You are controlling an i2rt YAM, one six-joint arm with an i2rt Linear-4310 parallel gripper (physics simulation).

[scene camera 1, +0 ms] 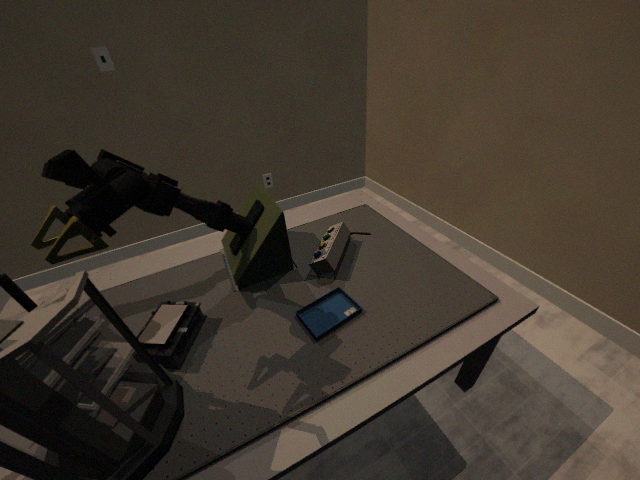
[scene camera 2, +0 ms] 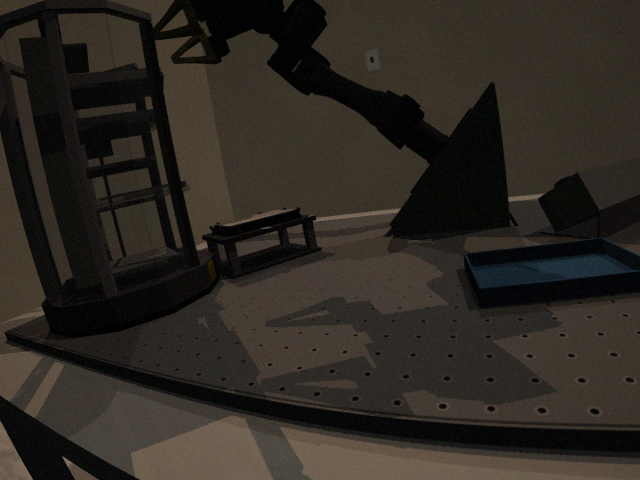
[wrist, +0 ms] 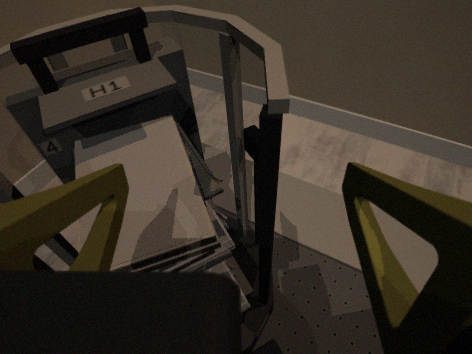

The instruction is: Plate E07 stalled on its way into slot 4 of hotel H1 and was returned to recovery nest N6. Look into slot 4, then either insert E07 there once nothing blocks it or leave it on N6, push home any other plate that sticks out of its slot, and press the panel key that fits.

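Frame: origin at the arm's base, x ahead, y left, z up, level; metres.
Where they show: gripper, fingertip midpoint: [scene camera 1: 40, 254] [scene camera 2: 162, 49] [wrist: 235, 175]; arm's base, link origin: [scene camera 1: 247, 227] [scene camera 2: 444, 154].
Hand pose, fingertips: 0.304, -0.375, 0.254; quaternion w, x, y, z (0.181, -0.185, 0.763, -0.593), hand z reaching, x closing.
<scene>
Each offset is from my fingertips to the top centre of the thing, as dx, dy, dz. "pt": to the spot under its first point. Level surfaces: height alone.
My gripper [scene camera 1: 42, 253] [scene camera 2: 164, 49] [wrist: 235, 175] is open and empty, above and beside hotel H1 [scene camera 1: 178, 408] [scene camera 2: 129, 310] [wrist: 277, 75]. In the wrist view, the slot label 4 @(pt +0.186, -0.006, -0.066) [wrist: 51, 146] shows beside a broad pale surface @(pt +0.077, +0.003, -0.063) [wrist: 140, 200]; whether this is a shelf or a plate, and what lies deeper in slot 4, I cannot tell. In scene camera 2, a thin plate-like edge @(pt +0.089, +0.079, -0.232) [scene camera 2: 181, 186] juts past the hotel's post at a lower level. Plate E07 @(-0.061, +0.076, -0.303) [scene camera 1: 164, 324] [scene camera 2: 258, 219] lies on nest N6 @(-0.061, +0.076, -0.302) [scene camera 1: 188, 335] [scene camera 2: 231, 258]. The key panel @(-0.145, +0.616, -0.294) [scene camera 1: 338, 253] has blue, yellow, green and dark keys.
A blue tray @(+0.073, +0.487, -0.360) [scene camera 1: 328, 315] [scene camera 2: 558, 291] with a pale label inside lies in front of the arm's wedge-shaped mount [scene camera 1: 268, 253] [scene camera 2: 460, 191]. The hotel has upright posts and a dark top handle @(pt +0.153, -0.054, +0.012) [wrist: 80, 35]. The perforated board @(dz -0.377) [scene camera 1: 413, 289] has a raised edge.
</scene>
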